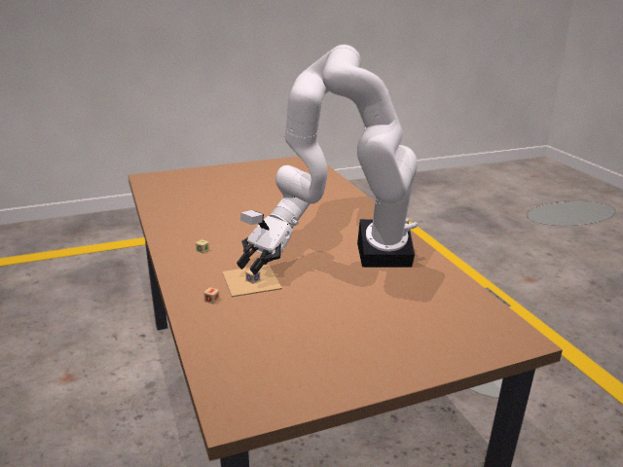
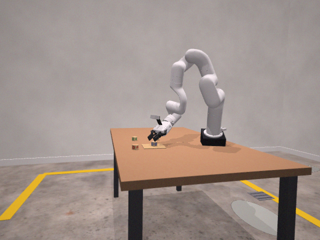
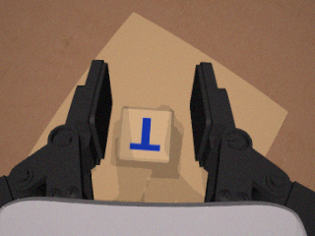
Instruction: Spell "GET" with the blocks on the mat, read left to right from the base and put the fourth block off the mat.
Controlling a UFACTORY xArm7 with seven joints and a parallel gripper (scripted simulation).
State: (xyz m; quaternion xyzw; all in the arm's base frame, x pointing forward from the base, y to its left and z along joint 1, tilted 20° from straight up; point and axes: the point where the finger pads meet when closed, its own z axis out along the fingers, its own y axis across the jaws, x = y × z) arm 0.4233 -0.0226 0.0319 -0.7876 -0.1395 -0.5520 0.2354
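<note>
Right now the tan mat is 1 cm behind my hand, 1 cm to the right of it and 6 cm below it. The rest, counted from my hand: green-lettered block: 8 cm ahead, 24 cm to the right, 4 cm below; then black-lettered block: 9 cm behind, 23 cm to the right, 4 cm below; then red-lettered block: 12 cm ahead, 5 cm to the left, 4 cm below.
</note>
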